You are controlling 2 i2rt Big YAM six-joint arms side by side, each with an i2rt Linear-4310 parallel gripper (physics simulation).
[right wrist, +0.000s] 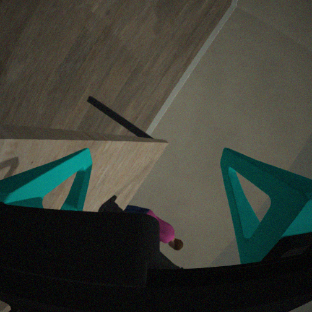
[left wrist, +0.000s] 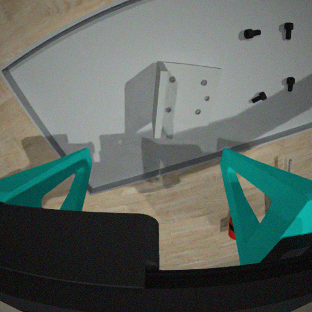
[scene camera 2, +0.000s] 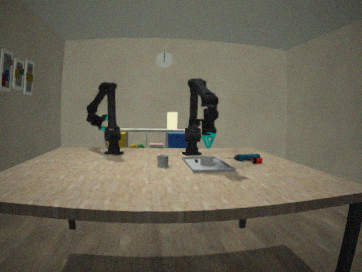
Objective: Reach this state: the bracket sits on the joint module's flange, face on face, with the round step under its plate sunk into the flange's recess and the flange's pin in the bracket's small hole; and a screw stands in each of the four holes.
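Pixels of known places: left gripper, fingertip midpoint: point(scene camera 2: 209, 147); left arm's base, origin of the base link: point(scene camera 2: 191, 154); right arm's base, origin of the base link: point(scene camera 2: 113, 153).
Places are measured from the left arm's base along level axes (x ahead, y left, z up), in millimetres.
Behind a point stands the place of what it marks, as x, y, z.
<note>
The grey bracket point(scene camera 2: 207, 161) {473, -116, 31} point(left wrist: 189, 100) sits in the tray point(scene camera 2: 215, 170) {621, -147, 11} point(left wrist: 55, 100); in the left wrist view its plate with several holes faces the camera and an upright wall stands at its left edge. Black screws point(left wrist: 252, 33) point(left wrist: 288, 30) point(left wrist: 290, 83) point(left wrist: 259, 97) lie on the tray, right of the bracket. The grey joint module point(scene camera 2: 162, 161) {411, -353, 32} stands on the table left of the tray; its flange details are too small to tell. My left gripper point(scene camera 2: 209, 146) {480, -112, 111} point(left wrist: 155, 155) is open and empty above the tray. My right gripper point(scene camera 2: 104, 123) {-615, -510, 179} point(right wrist: 156, 155) is open and empty, raised at the left.
A blue screwdriver point(scene camera 2: 248, 157) {383, 228, 22} and a red-and-black object point(scene camera 2: 257, 160) {495, 218, 20} point(left wrist: 232, 229) lie on the table right of the tray. A low shelf point(scene camera 2: 152, 130) stands behind the arms. A person in a magenta top point(right wrist: 163, 230) shows beyond the table in the right wrist view.
</note>
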